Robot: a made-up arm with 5 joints. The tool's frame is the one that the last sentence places.
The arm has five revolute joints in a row. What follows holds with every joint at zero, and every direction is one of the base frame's.
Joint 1 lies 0.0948 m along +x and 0.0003 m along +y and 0.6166 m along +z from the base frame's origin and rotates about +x.
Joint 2 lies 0.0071 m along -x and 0.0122 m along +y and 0.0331 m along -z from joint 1 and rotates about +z.
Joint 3 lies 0.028 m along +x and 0.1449 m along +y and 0.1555 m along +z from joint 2 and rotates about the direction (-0.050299, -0.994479, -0.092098).
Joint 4 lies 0.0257 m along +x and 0.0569 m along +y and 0.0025 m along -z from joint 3 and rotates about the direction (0.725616, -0.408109, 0.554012).
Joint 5 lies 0.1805 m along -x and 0.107 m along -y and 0.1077 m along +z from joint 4 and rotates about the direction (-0.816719, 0.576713, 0.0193).
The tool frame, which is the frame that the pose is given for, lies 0.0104 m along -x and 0.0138 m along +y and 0.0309 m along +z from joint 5; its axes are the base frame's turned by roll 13.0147, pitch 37.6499 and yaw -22.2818 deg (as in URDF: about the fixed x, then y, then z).
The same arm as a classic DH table. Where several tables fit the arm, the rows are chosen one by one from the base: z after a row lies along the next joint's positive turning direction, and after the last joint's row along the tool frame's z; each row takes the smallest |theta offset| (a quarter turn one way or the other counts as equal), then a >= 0, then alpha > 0; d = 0 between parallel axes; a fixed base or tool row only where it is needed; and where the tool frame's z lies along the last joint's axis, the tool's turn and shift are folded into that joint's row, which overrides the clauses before.
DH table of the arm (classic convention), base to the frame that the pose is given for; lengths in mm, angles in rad. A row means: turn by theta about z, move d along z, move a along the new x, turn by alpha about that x. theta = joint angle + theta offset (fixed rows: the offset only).
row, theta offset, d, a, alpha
base (fixed), 1.5708, 616.6, 0.3, 1.5708
joint 1, 0, 87.7, 12.2, -1.5708
joint 2, 1.5203, 108.9, -20.6, -1.663
joint 3, -0.9046, -208.8, -20.3, 1.2468
joint 4, 1.0452, 146.6, 205.1, 2.5275
joint 5, -0.2579, 236.7, -8.6, -2.2338
tool (fixed), 1.6822, 37.8, 0, 0

